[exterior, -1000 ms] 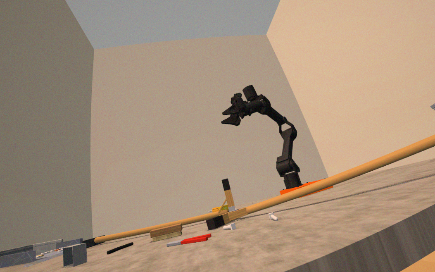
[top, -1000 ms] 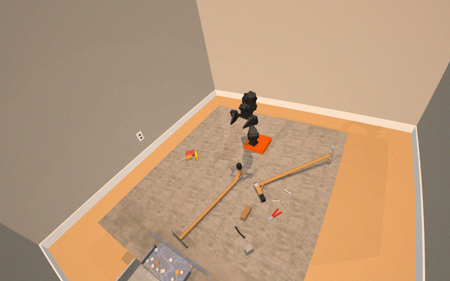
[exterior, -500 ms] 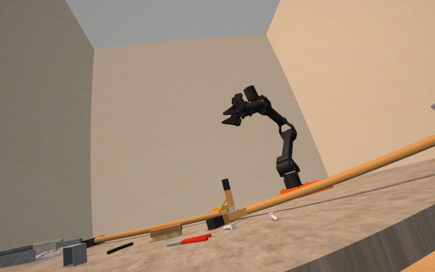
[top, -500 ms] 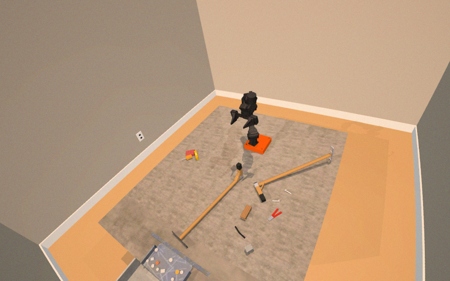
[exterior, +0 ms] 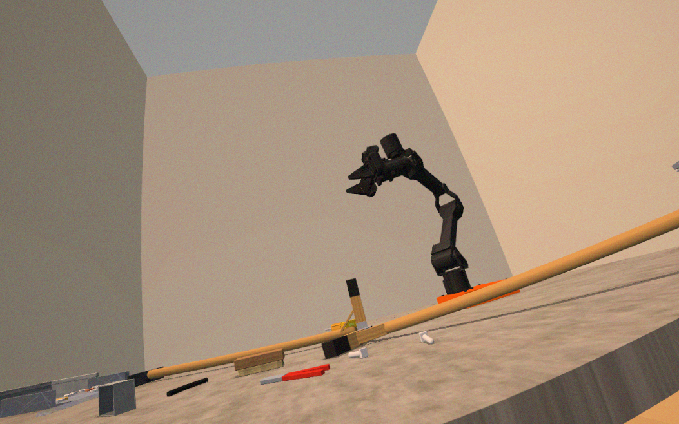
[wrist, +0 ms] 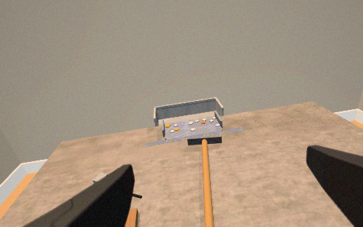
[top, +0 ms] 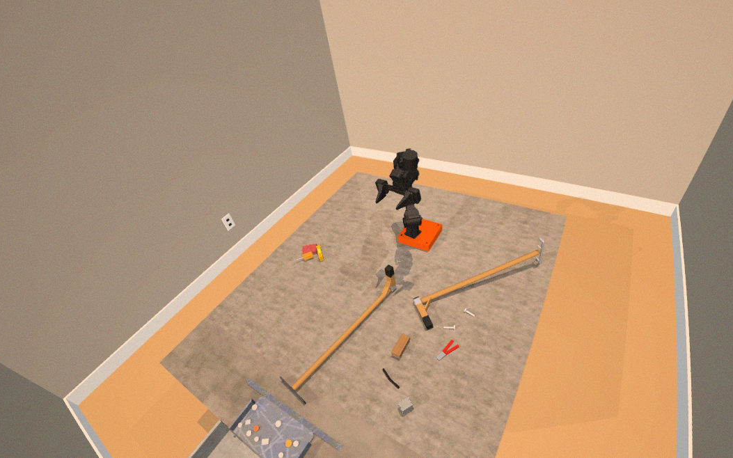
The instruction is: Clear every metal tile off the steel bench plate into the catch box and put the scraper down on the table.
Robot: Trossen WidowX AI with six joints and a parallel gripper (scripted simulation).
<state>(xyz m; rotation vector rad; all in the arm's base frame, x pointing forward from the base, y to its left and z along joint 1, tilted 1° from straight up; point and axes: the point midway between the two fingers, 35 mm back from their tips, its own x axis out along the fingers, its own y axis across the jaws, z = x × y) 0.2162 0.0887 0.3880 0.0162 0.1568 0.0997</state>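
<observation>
Now: gripper tip 34 cm short of the long scraper, 2 cm to the right of it and 36 cm above it. Round my gripper tip: wooden block 26 cm ahead, 23 cm to the left, 41 cm below; then orange-handled screwdriver 16 cm ahead, 46 cm to the right, 41 cm below; then black strip 37 cm ahead, 27 cm to the left, 42 cm below.
</observation>
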